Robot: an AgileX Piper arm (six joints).
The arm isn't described. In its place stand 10 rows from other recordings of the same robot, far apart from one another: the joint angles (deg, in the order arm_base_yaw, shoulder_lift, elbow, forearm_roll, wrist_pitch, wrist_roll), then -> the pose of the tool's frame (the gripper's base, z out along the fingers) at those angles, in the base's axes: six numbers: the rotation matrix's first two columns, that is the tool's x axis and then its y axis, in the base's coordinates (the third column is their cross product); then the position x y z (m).
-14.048 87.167 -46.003 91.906 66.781 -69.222 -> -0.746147 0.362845 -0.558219 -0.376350 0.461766 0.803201 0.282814 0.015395 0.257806
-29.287 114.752 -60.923 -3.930 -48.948 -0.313 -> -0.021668 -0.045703 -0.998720 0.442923 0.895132 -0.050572 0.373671 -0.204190 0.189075
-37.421 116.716 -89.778 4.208 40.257 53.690 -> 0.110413 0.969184 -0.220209 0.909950 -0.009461 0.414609 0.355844 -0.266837 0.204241
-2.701 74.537 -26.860 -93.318 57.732 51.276 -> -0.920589 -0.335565 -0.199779 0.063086 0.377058 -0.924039 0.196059 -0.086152 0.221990
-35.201 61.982 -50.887 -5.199 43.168 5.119 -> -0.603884 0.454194 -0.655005 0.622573 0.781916 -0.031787 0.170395 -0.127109 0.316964
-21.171 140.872 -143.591 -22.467 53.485 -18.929 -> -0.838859 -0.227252 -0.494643 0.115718 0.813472 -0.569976 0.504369 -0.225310 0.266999
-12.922 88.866 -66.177 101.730 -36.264 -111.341 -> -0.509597 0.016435 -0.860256 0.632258 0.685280 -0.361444 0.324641 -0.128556 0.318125
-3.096 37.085 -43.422 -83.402 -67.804 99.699 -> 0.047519 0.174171 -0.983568 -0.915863 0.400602 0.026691 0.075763 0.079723 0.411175
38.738 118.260 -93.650 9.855 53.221 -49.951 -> -0.081669 -0.947887 -0.307962 -0.985682 0.122552 -0.115812 0.334248 0.284140 0.204063
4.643 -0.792 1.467 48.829 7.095 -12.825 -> -0.106438 0.575494 -0.810850 -0.136863 0.799241 0.585220 0.055207 0.012972 0.197951
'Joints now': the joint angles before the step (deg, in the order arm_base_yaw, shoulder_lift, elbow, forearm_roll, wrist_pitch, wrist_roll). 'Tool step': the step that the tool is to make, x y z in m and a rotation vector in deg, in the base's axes. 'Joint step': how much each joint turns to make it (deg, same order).
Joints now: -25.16 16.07 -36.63 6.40 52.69 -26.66
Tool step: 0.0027 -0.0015 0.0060 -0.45 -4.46 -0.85
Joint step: -0.03 0.00 0.07 0.26 -4.43 1.14
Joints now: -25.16 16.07 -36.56 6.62 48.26 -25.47
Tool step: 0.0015 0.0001 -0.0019 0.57 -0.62 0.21
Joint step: 0.07 -0.06 0.64 0.68 -0.92 0.12
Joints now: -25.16 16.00 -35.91 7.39 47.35 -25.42
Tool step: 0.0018 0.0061 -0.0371 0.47 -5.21 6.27
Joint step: 5.61 -6.05 10.24 3.67 -8.77 -1.61
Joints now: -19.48 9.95 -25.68 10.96 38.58 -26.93
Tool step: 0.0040 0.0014 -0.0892 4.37 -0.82 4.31
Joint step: 8.32 -10.10 19.94 -1.89 -10.22 6.06
